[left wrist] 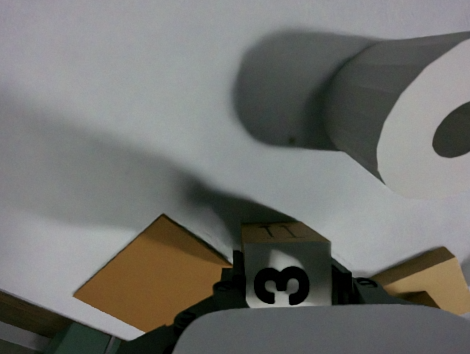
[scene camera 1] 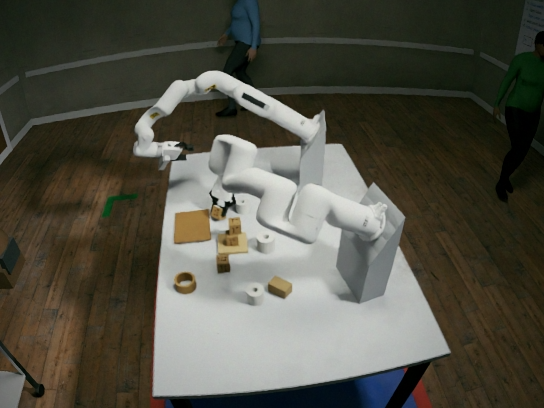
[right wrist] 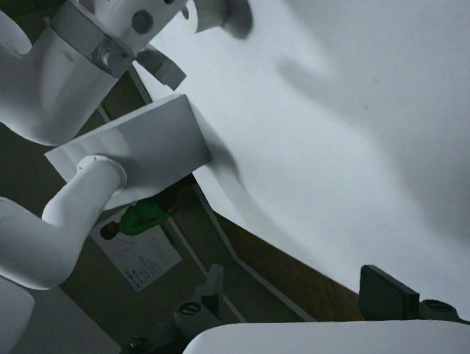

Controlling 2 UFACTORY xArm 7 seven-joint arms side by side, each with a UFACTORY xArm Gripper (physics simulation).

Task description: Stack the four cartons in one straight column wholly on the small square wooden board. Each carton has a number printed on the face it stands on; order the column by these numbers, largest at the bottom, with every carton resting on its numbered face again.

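Places are measured from the left arm's base along level axes (x back, y right, z up), in centimetres.
Where they show: left gripper, fingertip midpoint: (left wrist: 276, 269) (scene camera 1: 218, 213); right gripper, fingertip midpoint: (scene camera 1: 189, 152) (right wrist: 291, 288); left arm's base, origin of the base link: (scene camera 1: 371, 223); right arm's base, origin of the base link: (scene camera 1: 312, 133) (right wrist: 102, 175).
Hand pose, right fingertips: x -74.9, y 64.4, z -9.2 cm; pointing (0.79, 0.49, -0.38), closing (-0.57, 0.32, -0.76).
Observation:
Each offset is from my right fingertips to the top centre of the thing. "spot": to the spot under its first point.
My left gripper (scene camera 1: 218, 208) (left wrist: 276, 269) is shut on a brown carton {dx +17.0, dy -26.0, dz -12.6 cm} (scene camera 1: 216, 213) (left wrist: 289, 252). In the left wrist view its pale face with a black 3 is turned to the camera, and the adjoining brown face has arrows. In scene camera 1 it is near the brown square's upper right corner; its height is unclear. The small pale wooden board {dx +24.4, dy -43.4, dz -18.2 cm} (scene camera 1: 242, 249) (left wrist: 437, 280) bears a carton {dx +24.5, dy -43.5, dz -13.2 cm} (scene camera 1: 232, 241); another carton {dx +25.8, dy -41.9, dz -8.2 cm} (scene camera 1: 235, 225) appears stacked on it, slightly offset. A fourth carton {dx +22.1, dy -57.6, dz -14.4 cm} (scene camera 1: 223, 263) stands below the board in the picture. My right gripper (scene camera 1: 185, 152) (right wrist: 291, 288) is open and empty.
A brown square {spot: dx +5.5, dy -33.6, dz -18.3 cm} (scene camera 1: 192, 226) (left wrist: 155, 275) lies left of the board. White cylinders {dx +38.4, dy -45.2, dz -13.1 cm} (scene camera 1: 265, 243) {dx +35.4, dy -73.4, dz -13.9 cm} (scene camera 1: 255, 294) {dx +27.0, dy -20.2, dz -14.1 cm} (scene camera 1: 242, 205) (left wrist: 425, 125), a tan block {dx +44.3, dy -69.1, dz -15.1 cm} (scene camera 1: 280, 287) and a brown ring {dx +8.6, dy -68.4, dz -15.1 cm} (scene camera 1: 185, 288) stand around. Two grey arm mounts (scene camera 1: 370, 260) (scene camera 1: 312, 157) are at the table's right side.

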